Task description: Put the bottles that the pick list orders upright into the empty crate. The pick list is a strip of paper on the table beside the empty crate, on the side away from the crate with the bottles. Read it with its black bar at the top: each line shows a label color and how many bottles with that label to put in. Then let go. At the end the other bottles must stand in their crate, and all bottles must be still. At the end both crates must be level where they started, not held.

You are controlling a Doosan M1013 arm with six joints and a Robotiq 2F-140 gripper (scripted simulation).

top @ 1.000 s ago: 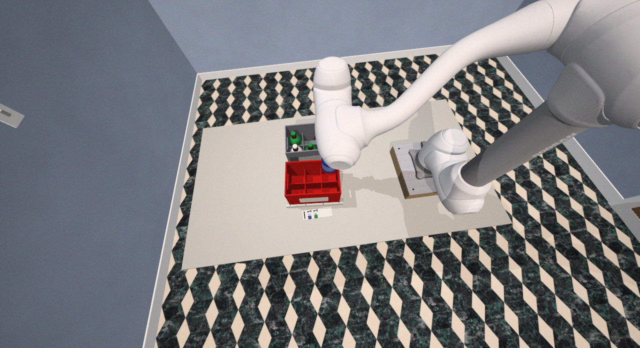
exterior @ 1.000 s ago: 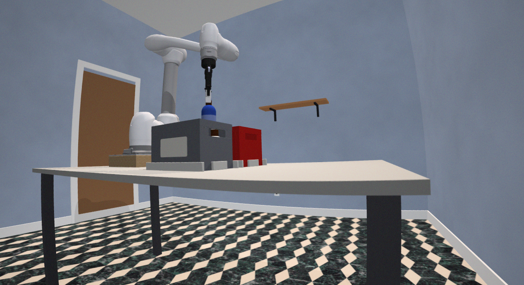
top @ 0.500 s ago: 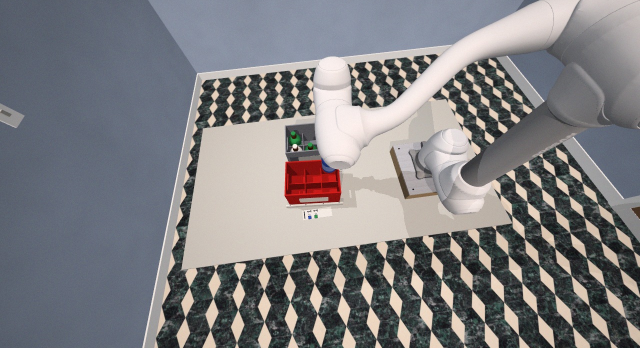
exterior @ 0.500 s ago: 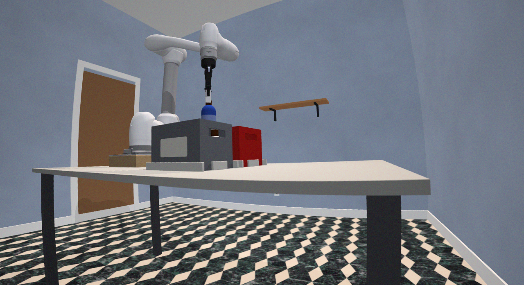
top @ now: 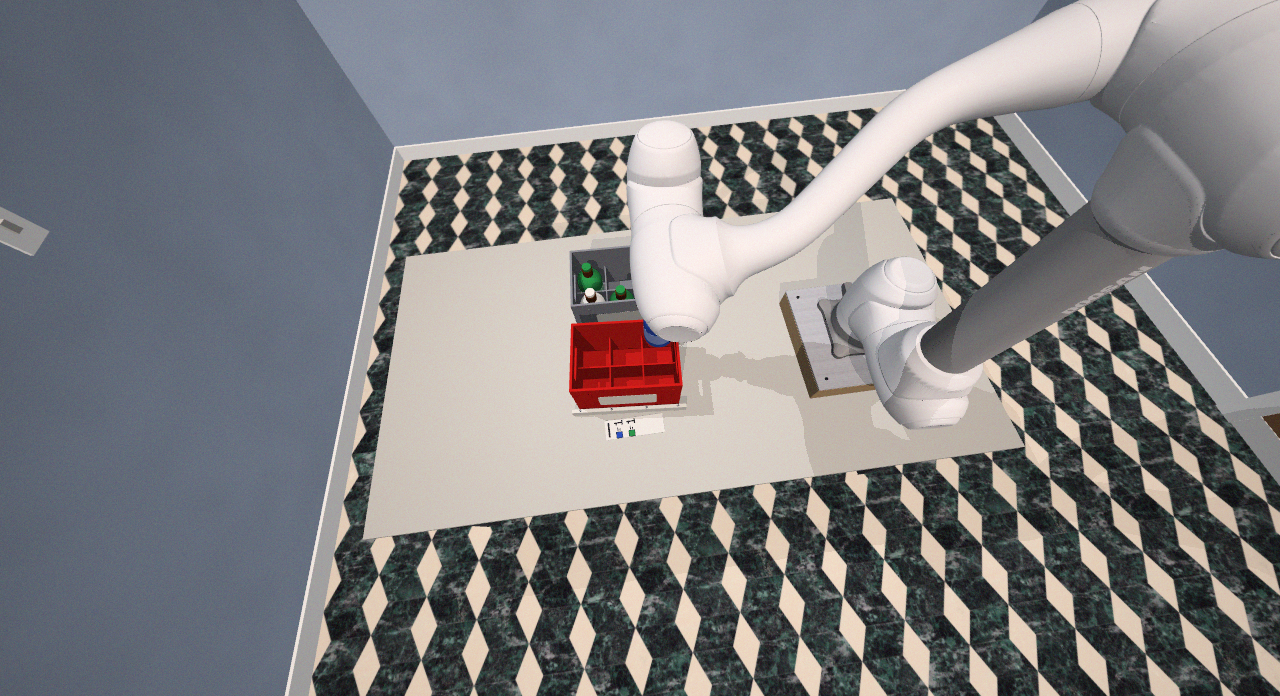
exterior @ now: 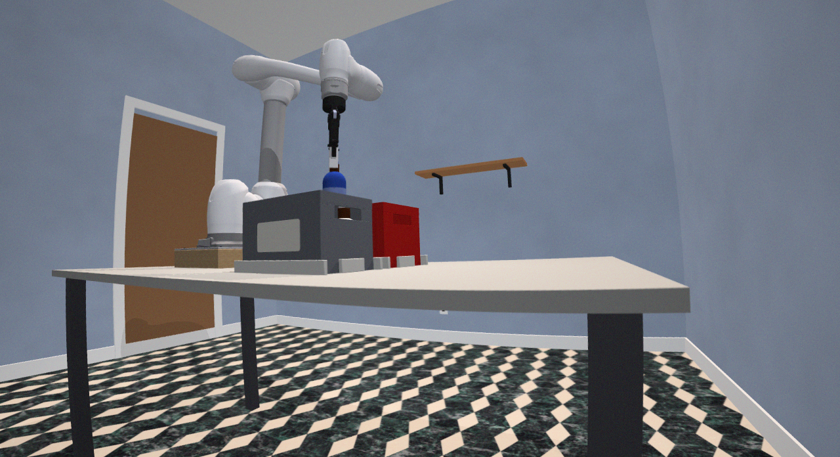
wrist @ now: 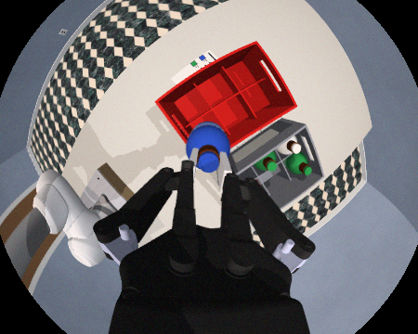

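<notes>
Now: hand 80 mm above the blue-label bottle. From my hand the other things lie so: white-label bottle 180 mm ahead, 150 mm to the right, 250 mm below; then red crate 90 mm ahead, 50 mm to the left, 260 mm below; then grey crate 90 mm ahead, 200 mm to the right, 260 mm below.
</notes>
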